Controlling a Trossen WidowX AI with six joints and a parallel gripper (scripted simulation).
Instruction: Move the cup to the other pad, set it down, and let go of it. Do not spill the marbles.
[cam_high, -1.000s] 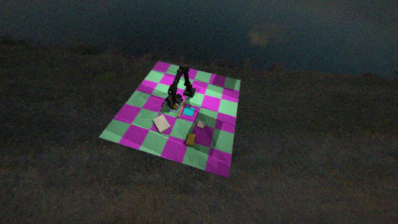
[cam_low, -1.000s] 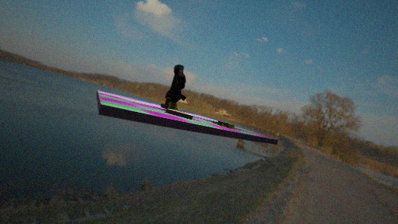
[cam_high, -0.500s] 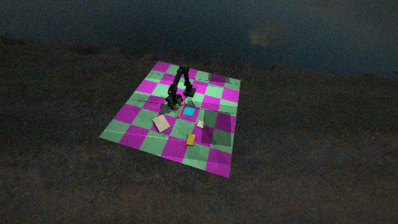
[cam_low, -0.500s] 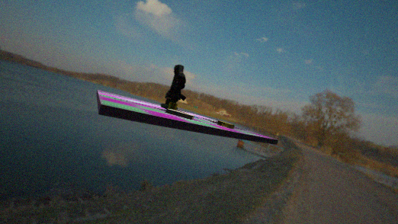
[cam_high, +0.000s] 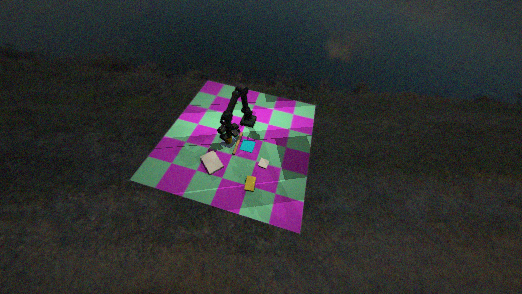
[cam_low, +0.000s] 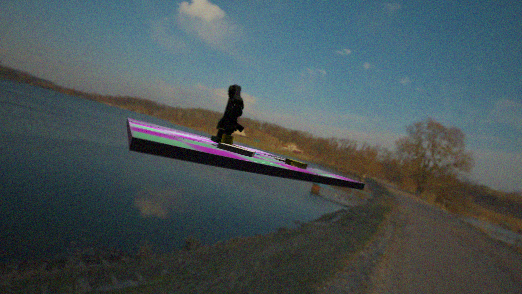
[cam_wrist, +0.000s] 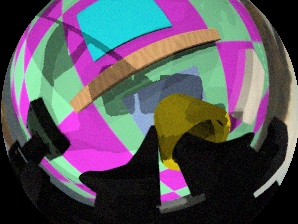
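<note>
My gripper tip is 3 cm short of the pale blue pad, 1 cm to the left of it and 4 cm above it. The rest, counted from my gripper tip: thin orange strip 1 cm ahead, 8 cm to the left, 3 cm below; yellow cup 2 cm ahead, 1 cm to the right; cyan pad 17 cm to the left, 4 cm below.
</note>
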